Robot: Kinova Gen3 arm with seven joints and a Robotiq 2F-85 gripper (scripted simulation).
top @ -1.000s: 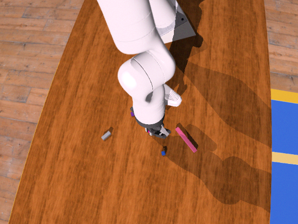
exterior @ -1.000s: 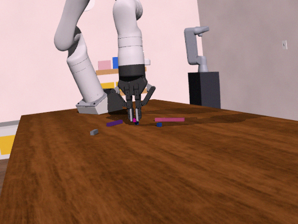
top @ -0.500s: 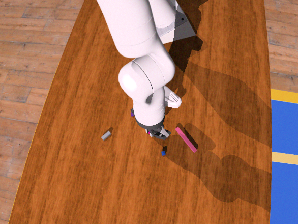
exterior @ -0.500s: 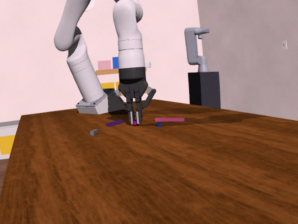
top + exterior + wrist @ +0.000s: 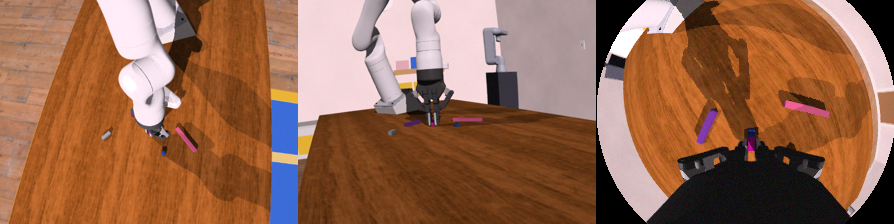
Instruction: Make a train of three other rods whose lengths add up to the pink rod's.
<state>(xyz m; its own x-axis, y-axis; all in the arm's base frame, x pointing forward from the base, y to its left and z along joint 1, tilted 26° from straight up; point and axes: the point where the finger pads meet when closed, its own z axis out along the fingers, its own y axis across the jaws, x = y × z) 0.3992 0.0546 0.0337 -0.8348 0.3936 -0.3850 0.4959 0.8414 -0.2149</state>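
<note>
My gripper is now 10 mm above the magenta rod. Round my hand: small blue rod (60 mm ahead, 50 mm to the left, 20 mm below); pink rod (110 mm to the left, 20 mm below); purple rod (60 mm behind, 50 mm to the right, 20 mm below).
</note>
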